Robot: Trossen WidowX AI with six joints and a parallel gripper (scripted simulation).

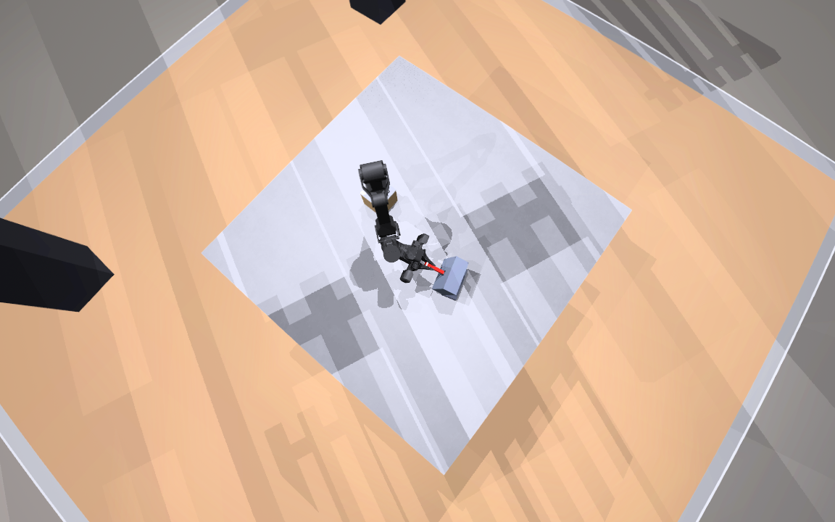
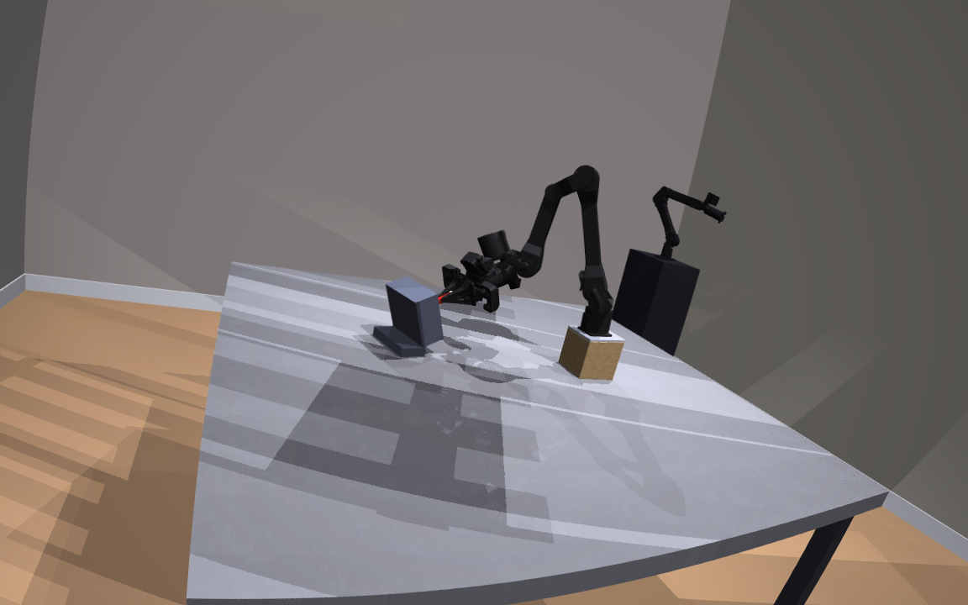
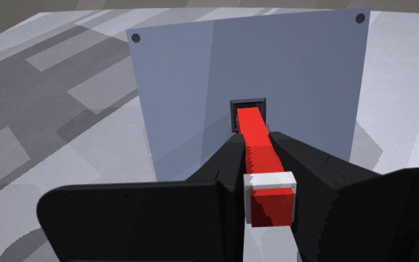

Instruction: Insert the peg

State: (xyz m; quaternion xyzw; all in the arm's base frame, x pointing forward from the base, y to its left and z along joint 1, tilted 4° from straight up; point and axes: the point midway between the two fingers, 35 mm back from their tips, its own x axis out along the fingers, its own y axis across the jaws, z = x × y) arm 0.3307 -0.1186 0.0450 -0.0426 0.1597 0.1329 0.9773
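The sloped panel lies 6 cm ahead of my gripper tip, 3 cm below it and 2 cm to the left of it. From my gripper tip the other things lie so: red square peg (2 cm behind); then low foot (10 cm below, 9 cm ahead, 2 cm to the left).
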